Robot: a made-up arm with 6 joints. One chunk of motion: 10 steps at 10 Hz.
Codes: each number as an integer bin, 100 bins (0 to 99) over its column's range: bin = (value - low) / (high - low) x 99, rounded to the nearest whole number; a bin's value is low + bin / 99 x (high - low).
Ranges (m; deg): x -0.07..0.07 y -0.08..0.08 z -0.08..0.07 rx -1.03..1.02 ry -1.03..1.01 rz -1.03..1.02
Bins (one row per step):
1: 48 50 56 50 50 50
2: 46 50 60 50 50 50
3: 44 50 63 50 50 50
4: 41 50 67 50 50 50
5: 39 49 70 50 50 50
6: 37 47 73 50 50 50
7: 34 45 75 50 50 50
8: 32 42 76 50 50 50
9: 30 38 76 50 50 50
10: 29 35 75 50 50 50
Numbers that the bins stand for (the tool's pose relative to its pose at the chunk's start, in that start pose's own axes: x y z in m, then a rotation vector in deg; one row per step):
1: -0.0021 0.0008 0.0048 0.01 0.00 0.01
2: -0.0049 0.0008 0.0109 0.01 0.00 0.01
3: -0.0078 0.0008 0.0155 0.01 0.00 0.01
4: -0.0120 0.0008 0.0215 0.01 0.00 0.01
5: -0.0148 -0.0008 0.0261 0.01 0.00 0.01
6: -0.0177 -0.0040 0.0306 0.01 0.00 0.01
7: -0.0219 -0.0073 0.0336 0.01 0.00 0.01
8: -0.0247 -0.0121 0.0352 0.01 0.00 0.01
9: -0.0276 -0.0186 0.0352 0.01 0.00 0.01
10: -0.0290 -0.0234 0.0336 0.01 0.00 0.01

